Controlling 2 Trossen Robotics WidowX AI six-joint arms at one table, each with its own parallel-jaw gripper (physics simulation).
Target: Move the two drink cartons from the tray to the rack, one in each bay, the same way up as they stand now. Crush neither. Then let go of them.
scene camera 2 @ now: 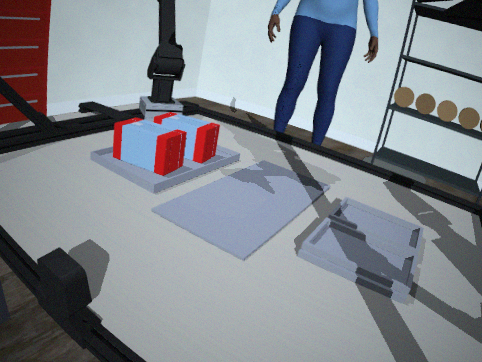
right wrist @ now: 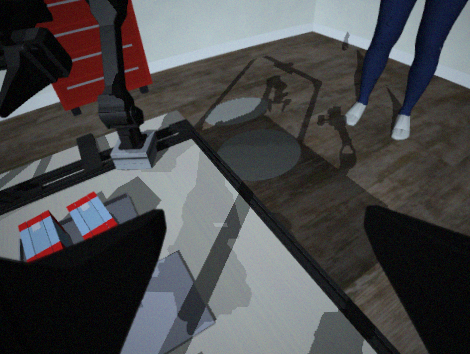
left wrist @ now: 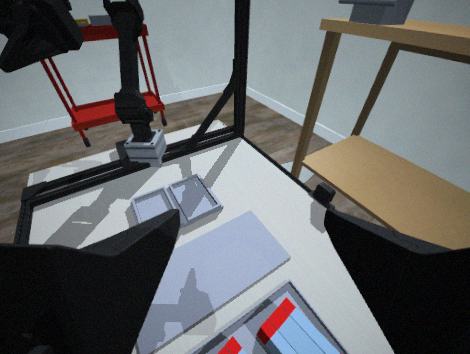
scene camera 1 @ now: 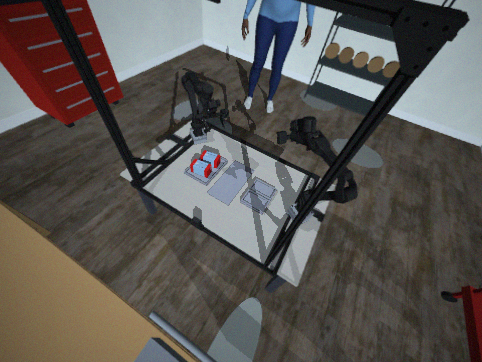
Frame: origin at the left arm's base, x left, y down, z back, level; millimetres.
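Seen in the pictures: left gripper, fingertip midpoint: [left wrist: 252,216] [scene camera 1: 217,129]; right gripper, fingertip midpoint: [scene camera 2: 431,7] [right wrist: 264,218] [scene camera 1: 283,130]; left arm's base, link origin: [scene camera 2: 161,100] [right wrist: 133,142] [scene camera 1: 197,133]; right arm's base, link origin: [left wrist: 144,136].
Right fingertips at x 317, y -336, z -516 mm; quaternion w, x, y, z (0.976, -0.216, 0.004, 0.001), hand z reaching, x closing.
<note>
Pixels of each thing's middle, then the offset from my right fingertips to it. "pt": a spot on its surface instead. Level surfaces: height alone.
- nearer carton, surface spot: [scene camera 2: 142,147] pt dy +346, dx -429, dz +171 mm
- farther carton, surface spot: [scene camera 2: 189,132] [scene camera 1: 212,161] pt dy +330, dx -330, dz +211 mm
- grey rack, body centre: [scene camera 2: 370,239] [left wrist: 175,203] [scene camera 1: 259,195] dy +381, dx -144, dz -123 mm
- table, surface height: dy +391 mm
Two light-blue cartons with red ends stand side by side, a gap between them, on the grey tray [scene camera 1: 220,170] [scene camera 2: 125,174]. The nearer carton [scene camera 1: 201,168] [scene camera 2: 142,147] and the farther carton [scene camera 1: 211,159] [scene camera 2: 189,132] look undented. Part of the tray and cartons also shows in both wrist views. The grey rack [scene camera 1: 259,194] [scene camera 2: 325,259] has two side-by-side bays, both empty. My left gripper [scene camera 1: 224,116] [left wrist: 252,216] is open and empty, up beyond the tray. My right gripper [scene camera 1: 282,136] [right wrist: 264,218] is open and empty, raised past the table's far edge. Neither touches a carton.
A flat grey plate [scene camera 1: 231,185] [scene camera 2: 245,210] [left wrist: 235,250] lies between tray and rack. Black frame posts and rails surround the table [scene camera 2: 200,300]. A small black block [scene camera 2: 65,280] sits on the near rail. A person [scene camera 1: 275,45] stands beyond the far edge. Shadows cross the rack.
</note>
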